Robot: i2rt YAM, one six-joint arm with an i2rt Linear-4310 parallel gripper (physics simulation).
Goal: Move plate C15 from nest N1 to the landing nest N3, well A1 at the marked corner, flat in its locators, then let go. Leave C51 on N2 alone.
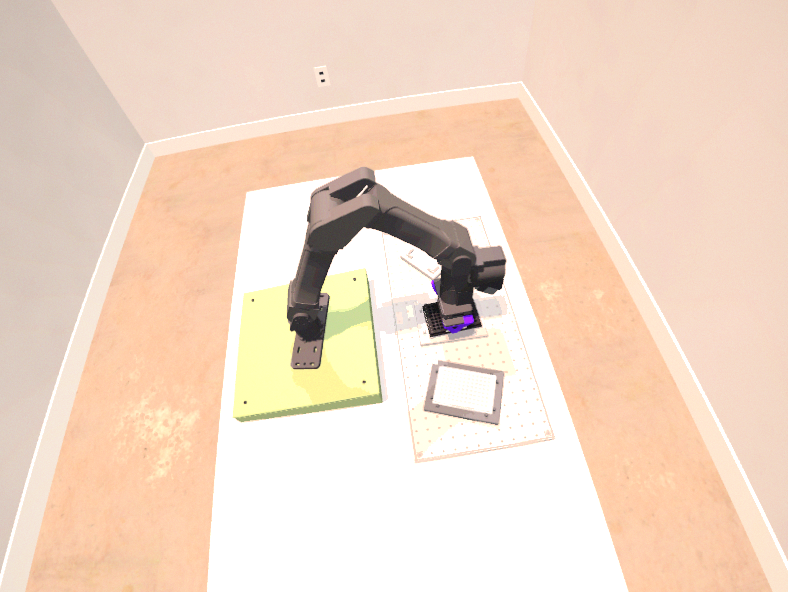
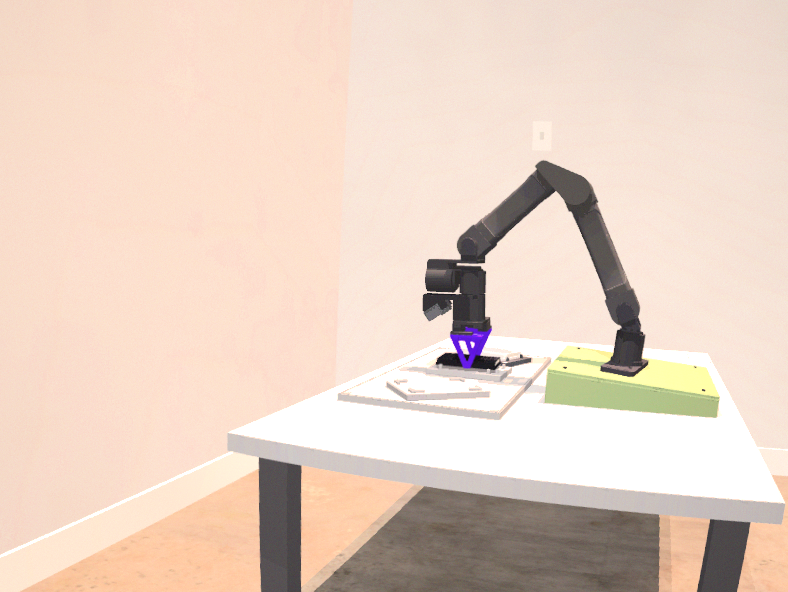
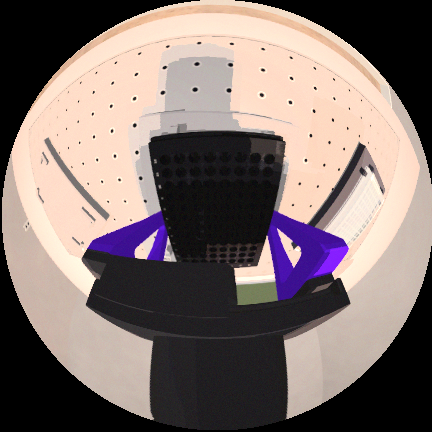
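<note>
A black well plate (image 1: 434, 318) (image 2: 449, 360) (image 3: 220, 200), apparently C15, is at the light middle nest (image 1: 439, 340) (image 2: 474, 373); whether it rests there or hangs barely above is too small to tell. My gripper (image 1: 449, 312) (image 2: 468, 360) (image 3: 217, 214) points down and is shut on the plate, one purple finger on each side. A white plate (image 1: 465, 388) (image 3: 361, 205), apparently C51, lies in a dark grey nest (image 1: 431, 389). An empty light nest (image 1: 417, 259) (image 2: 445, 393) (image 3: 70, 210) with raised locators stands at the other end. Nest labels and the marked corner cannot be read.
The nests stand on a perforated board (image 1: 535, 426) (image 2: 356, 396) with raised edges. The arm's base is mounted on a yellow-green block (image 1: 267, 356) (image 2: 637, 398) beside it on the white table (image 1: 318, 497) (image 2: 573, 452).
</note>
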